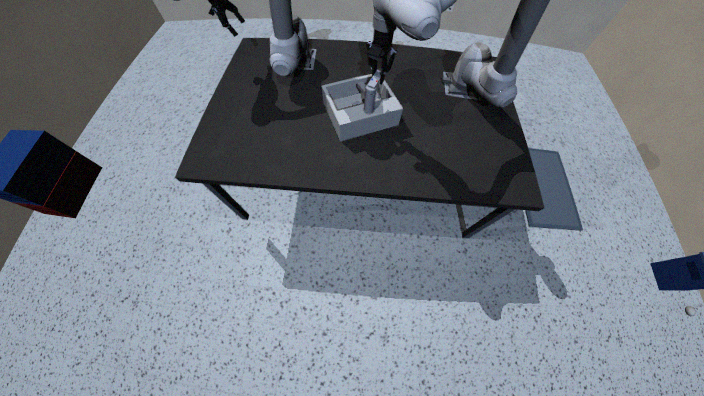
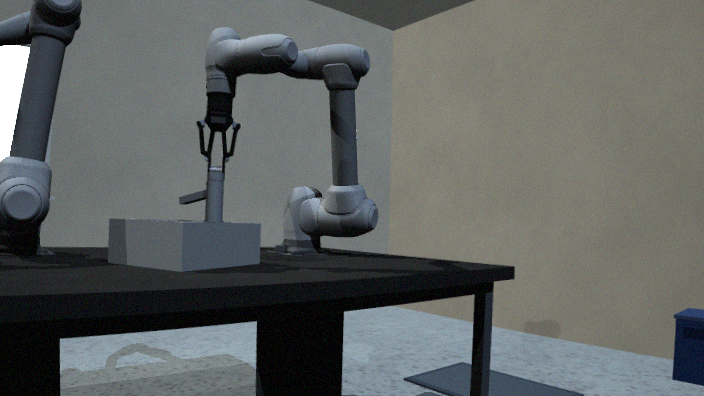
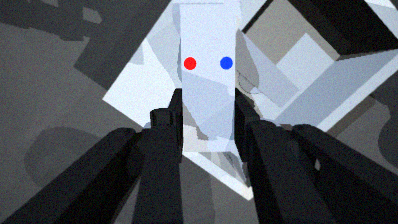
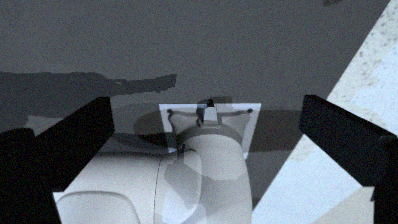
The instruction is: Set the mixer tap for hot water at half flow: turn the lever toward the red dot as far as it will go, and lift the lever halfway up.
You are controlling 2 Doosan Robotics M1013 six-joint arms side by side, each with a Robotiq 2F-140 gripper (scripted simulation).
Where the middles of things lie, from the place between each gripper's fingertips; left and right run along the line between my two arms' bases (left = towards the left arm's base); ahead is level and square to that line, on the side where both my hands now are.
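Labels:
Flat lever (image 3: 207, 41): my left hand 3 cm short of it, 1 cm to the left of it. White basin (image 1: 347, 103): 24 cm below my left hand, 4 cm behind, 8 cm to the right.
White basin: my right hand 190 mm above it, 310 mm short of it, 780 mm to the right of it. Flat lever: 50 mm above my right hand, 370 mm ahead, 860 mm to the left.

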